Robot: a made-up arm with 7 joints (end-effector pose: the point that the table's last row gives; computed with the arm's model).
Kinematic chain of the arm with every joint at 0, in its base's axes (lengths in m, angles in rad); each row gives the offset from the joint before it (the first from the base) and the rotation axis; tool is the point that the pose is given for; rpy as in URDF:
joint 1: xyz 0 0 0.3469 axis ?
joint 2: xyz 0 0 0 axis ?
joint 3: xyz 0 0 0.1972 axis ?
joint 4: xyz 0.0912 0 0 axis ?
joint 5: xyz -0.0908 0 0.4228 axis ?
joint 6: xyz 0 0 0 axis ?
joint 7: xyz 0.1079 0 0 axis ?
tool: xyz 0 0 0 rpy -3.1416 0 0
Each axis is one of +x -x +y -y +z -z.
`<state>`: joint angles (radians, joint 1 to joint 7).
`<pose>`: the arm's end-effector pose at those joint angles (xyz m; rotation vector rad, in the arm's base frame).
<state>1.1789 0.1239 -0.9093 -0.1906 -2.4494 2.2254 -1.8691</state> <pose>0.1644 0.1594 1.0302 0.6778 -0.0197 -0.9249</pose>
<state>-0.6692 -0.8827 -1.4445 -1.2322 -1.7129 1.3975 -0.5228</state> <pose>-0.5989 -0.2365 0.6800 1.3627 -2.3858 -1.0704</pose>
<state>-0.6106 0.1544 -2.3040 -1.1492 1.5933 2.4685 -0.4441</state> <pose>-0.4439 -0.0757 0.8814 0.2037 -1.3631 1.4660</pose>
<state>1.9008 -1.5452 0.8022 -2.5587 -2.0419 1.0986 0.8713</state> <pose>-0.3510 0.0731 0.7013 -1.0922 0.7054 -2.8037</pose>
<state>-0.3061 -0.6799 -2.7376 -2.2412 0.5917 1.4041 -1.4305</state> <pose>-0.3992 -0.1115 -0.0264 -1.0349 1.4822 -1.8185</pose>
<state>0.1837 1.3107 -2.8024 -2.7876 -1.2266 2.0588 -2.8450</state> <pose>-0.2927 -0.2260 0.6059 -1.5880 -0.3363 0.9067</pose>
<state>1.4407 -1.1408 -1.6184 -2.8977 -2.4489 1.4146 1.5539</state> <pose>0.3491 0.2106 0.2018 2.2069 -0.2634 1.0063</pose>
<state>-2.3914 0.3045 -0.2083 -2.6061 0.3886 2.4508 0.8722</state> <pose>-0.3864 -0.1805 0.0727 0.9232 2.5642 0.2728</pose>
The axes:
joint 1: +z
joint 2: +y
joint 3: +z
joint 4: -y
joint 5: +z
joint 6: -y
joint 7: -z

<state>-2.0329 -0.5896 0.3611 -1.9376 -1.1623 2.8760 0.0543</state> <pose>0.1149 -0.4134 0.7512 1.3591 -0.4844 -0.0645</pose>
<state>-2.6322 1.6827 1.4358 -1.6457 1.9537 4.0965 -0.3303</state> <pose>0.0075 -0.4750 0.2057 0.9995 2.2588 0.1127</pose>
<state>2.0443 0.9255 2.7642 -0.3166 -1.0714 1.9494 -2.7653</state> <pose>-0.2438 0.4263 0.9065 1.3511 -0.4379 -1.4164</pose>
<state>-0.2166 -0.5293 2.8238 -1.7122 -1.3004 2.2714 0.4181</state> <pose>-0.5921 0.2592 0.2475 -0.0226 2.6069 1.6455</pose>
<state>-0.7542 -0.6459 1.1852 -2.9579 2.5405 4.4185 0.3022</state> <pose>0.2333 0.0432 0.3212 0.2437 -2.1025 1.5834</pose>
